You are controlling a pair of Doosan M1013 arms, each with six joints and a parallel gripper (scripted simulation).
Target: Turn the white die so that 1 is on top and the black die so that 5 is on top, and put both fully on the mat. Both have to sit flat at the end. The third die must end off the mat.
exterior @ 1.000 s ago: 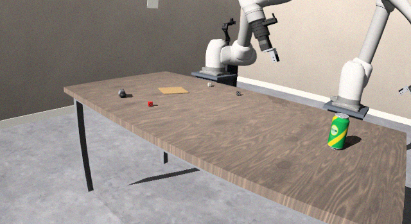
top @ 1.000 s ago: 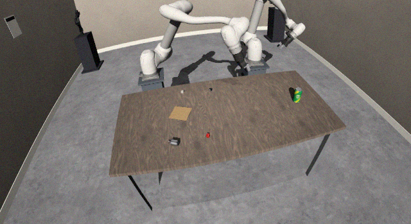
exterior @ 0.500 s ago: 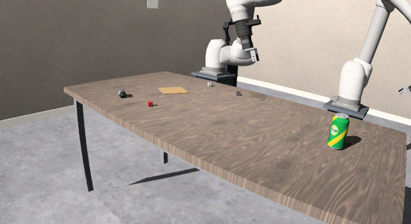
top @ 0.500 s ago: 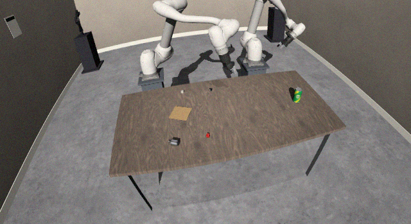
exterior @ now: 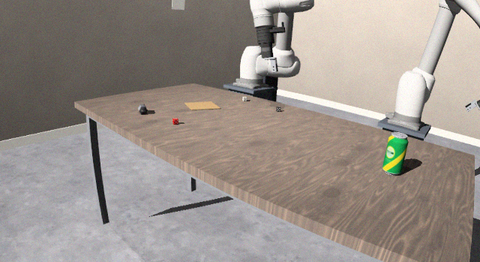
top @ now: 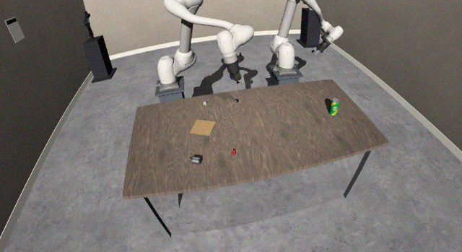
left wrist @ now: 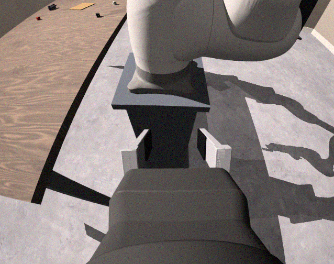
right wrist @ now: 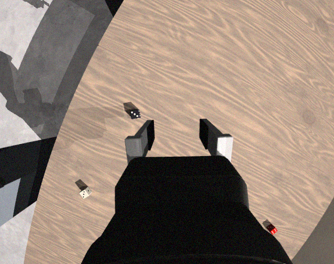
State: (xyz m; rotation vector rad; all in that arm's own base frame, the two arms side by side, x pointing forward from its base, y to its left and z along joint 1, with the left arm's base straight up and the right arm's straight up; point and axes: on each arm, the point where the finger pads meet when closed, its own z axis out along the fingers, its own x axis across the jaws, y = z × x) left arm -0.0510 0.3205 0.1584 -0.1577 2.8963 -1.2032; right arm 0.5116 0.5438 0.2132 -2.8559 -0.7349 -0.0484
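Observation:
Right now my right hand is 110 mm past the white die, 260 mm to the left of it and 200 mm above it. From my right hand the other things lie so: tan mat (160 mm ahead, 290 mm to the right, 210 mm below); then black die (80 mm behind, 20 mm to the right, 200 mm below); then red die (430 mm ahead, 130 mm to the right, 200 mm below).

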